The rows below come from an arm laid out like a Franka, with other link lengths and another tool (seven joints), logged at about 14 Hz.
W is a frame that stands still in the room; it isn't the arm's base.
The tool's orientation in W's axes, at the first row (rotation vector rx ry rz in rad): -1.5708, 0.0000, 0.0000
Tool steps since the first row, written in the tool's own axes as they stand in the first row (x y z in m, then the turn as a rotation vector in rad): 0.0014, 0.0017, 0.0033, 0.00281, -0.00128, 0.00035; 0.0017, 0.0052, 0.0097, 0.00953, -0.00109, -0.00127; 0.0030, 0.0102, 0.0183, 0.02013, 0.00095, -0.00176; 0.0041, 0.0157, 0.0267, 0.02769, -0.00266, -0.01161; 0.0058, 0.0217, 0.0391, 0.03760, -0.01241, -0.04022; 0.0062, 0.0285, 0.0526, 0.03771, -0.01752, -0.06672; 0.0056, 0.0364, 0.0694, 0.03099, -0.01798, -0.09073; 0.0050, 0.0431, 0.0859, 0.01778, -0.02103, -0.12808; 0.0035, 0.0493, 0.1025, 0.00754, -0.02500, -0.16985
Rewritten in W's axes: 0.0014, 0.0033, -0.0017, 0.00281, 0.00035, 0.00128; 0.0017, 0.0097, -0.0052, 0.00953, -0.00127, 0.00109; 0.0030, 0.0183, -0.0102, 0.02013, -0.00176, -0.00095; 0.0041, 0.0267, -0.0157, 0.02769, -0.01161, 0.00266; 0.0058, 0.0391, -0.0217, 0.03760, -0.04022, 0.01241; 0.0062, 0.0526, -0.0285, 0.03771, -0.06672, 0.01752; 0.0056, 0.0694, -0.0364, 0.03099, -0.09073, 0.01798; 0.0050, 0.0859, -0.0431, 0.01778, -0.12808, 0.02103; 0.0035, 0.1025, -0.0493, 0.00754, -0.16985, 0.02500
